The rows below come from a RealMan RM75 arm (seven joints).
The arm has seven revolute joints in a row. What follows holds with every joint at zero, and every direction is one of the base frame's.
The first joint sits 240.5 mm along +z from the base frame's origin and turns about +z.
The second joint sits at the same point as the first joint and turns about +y.
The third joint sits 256 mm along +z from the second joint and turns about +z.
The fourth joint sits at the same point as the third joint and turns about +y.
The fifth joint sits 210 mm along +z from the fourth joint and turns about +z.
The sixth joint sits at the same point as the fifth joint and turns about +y.
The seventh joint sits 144 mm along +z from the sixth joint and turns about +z.
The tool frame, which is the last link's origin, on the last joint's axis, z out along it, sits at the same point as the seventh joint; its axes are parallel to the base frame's.
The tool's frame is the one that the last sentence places.
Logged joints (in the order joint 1, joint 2, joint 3, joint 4, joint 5, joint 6, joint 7), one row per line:
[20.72, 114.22, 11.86, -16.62, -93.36, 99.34, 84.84]
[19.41, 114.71, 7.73, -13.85, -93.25, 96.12, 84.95]
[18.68, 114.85, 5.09, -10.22, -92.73, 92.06, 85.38]
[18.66, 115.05, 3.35, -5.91, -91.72, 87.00, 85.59]
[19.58, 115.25, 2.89, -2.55, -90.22, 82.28, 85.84]
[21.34, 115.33, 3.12, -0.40, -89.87, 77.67, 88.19]
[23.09, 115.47, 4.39, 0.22, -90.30, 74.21, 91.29]
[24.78, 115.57, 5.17, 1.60, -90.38, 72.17, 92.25]
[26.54, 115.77, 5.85, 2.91, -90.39, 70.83, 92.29]
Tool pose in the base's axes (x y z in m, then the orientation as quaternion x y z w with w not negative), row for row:
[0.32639, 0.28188, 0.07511, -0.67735, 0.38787, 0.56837, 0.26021]
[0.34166, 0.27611, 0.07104, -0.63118, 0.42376, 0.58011, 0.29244]
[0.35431, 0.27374, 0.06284, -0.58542, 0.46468, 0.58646, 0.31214]
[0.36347, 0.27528, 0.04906, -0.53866, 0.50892, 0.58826, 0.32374]
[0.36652, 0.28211, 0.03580, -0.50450, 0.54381, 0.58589, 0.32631]
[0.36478, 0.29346, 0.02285, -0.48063, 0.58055, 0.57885, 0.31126]
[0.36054, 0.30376, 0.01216, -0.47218, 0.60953, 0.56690, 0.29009]
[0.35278, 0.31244, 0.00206, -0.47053, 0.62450, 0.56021, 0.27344]
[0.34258, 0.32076, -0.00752, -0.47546, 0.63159, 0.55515, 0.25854]
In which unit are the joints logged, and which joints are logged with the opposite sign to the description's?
The joints are logged in degrees. Opposite sign: joint 3, joint 6.
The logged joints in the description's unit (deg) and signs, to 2 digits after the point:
[20.72, 114.22, -11.86, -16.62, -93.36, -99.34, 84.84]
[19.41, 114.71, -7.73, -13.85, -93.25, -96.12, 84.95]
[18.68, 114.85, -5.09, -10.22, -92.73, -92.06, 85.38]
[18.66, 115.05, -3.35, -5.91, -91.72, -87.00, 85.59]
[19.58, 115.25, -2.89, -2.55, -90.22, -82.28, 85.84]
[21.34, 115.33, -3.12, -0.40, -89.87, -77.67, 88.19]
[23.09, 115.47, -4.39, 0.22, -90.30, -74.21, 91.29]
[24.78, 115.57, -5.17, 1.60, -90.38, -72.17, 92.25]
[26.54, 115.77, -5.85, 2.91, -90.39, -70.83, 92.29]

